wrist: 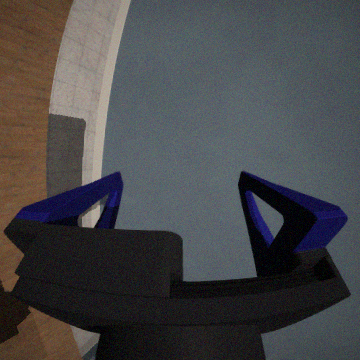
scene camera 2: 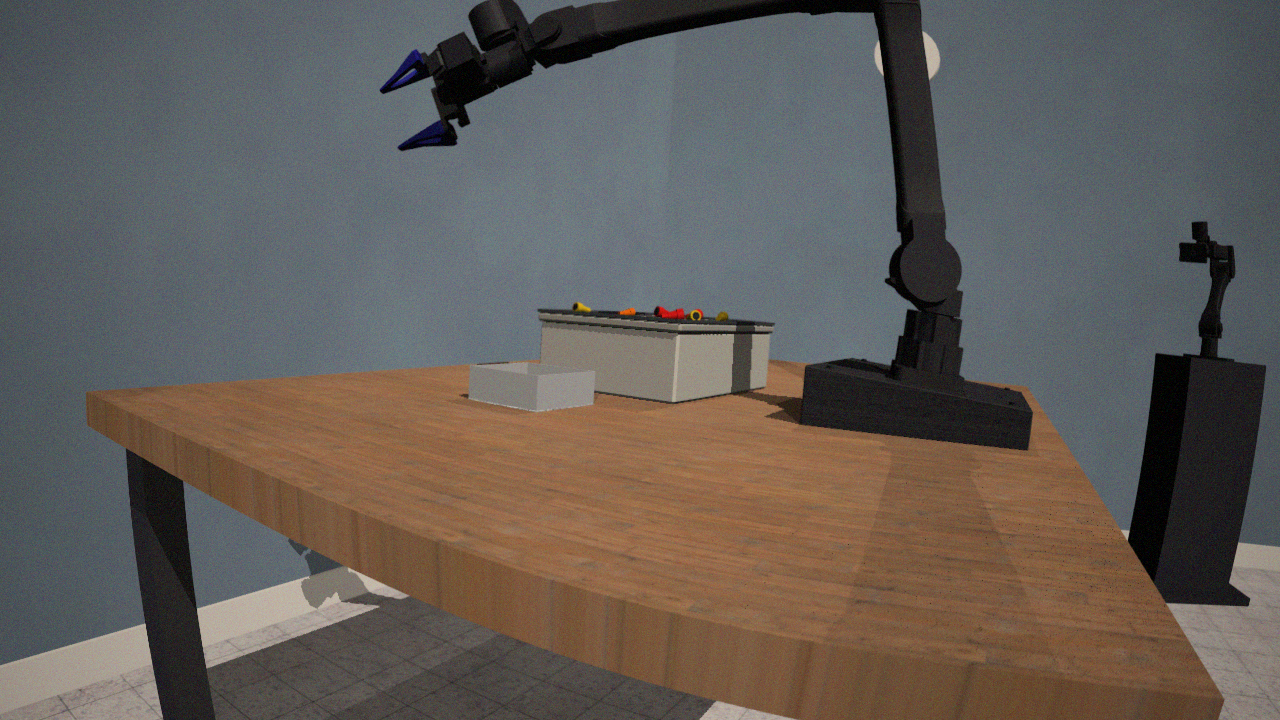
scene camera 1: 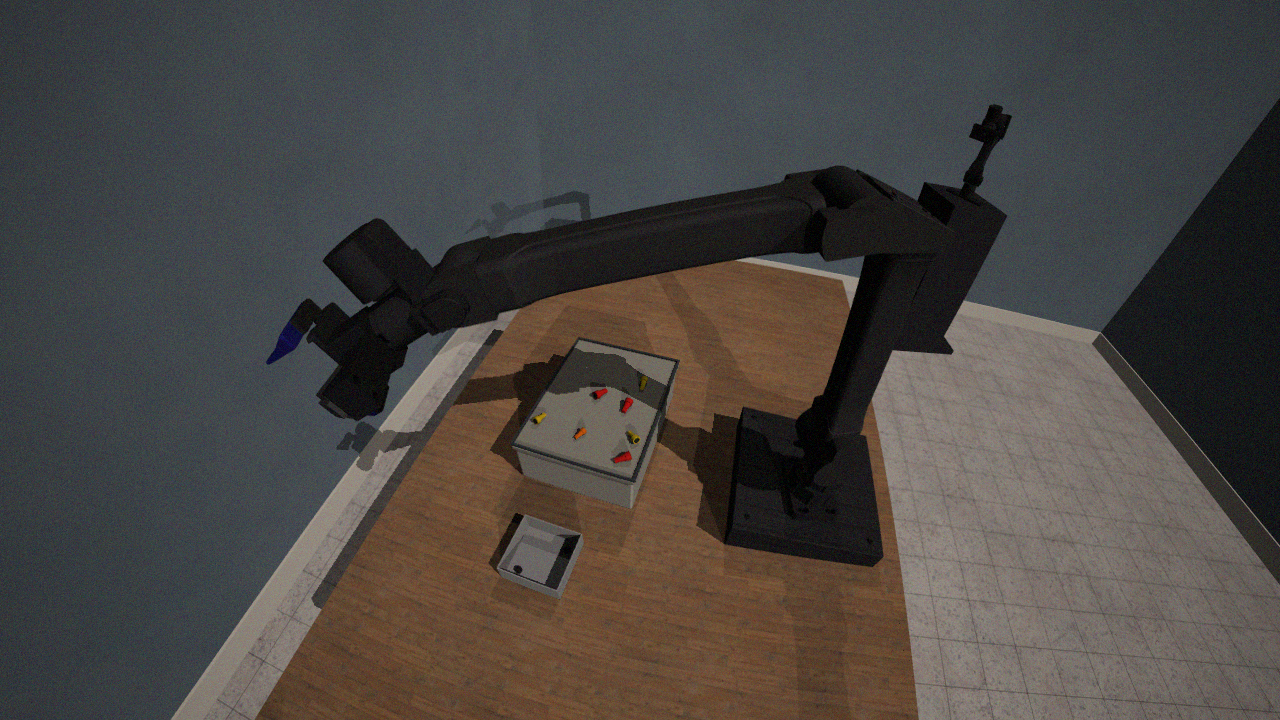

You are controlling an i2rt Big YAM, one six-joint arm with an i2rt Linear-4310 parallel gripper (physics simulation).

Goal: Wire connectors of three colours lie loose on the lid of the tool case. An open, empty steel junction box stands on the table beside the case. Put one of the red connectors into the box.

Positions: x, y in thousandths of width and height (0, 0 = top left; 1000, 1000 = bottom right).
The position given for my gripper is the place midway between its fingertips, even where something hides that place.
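My gripper visible: wrist view (501, 493), scene camera 2 (304, 166), scene camera 1 (236, 537).
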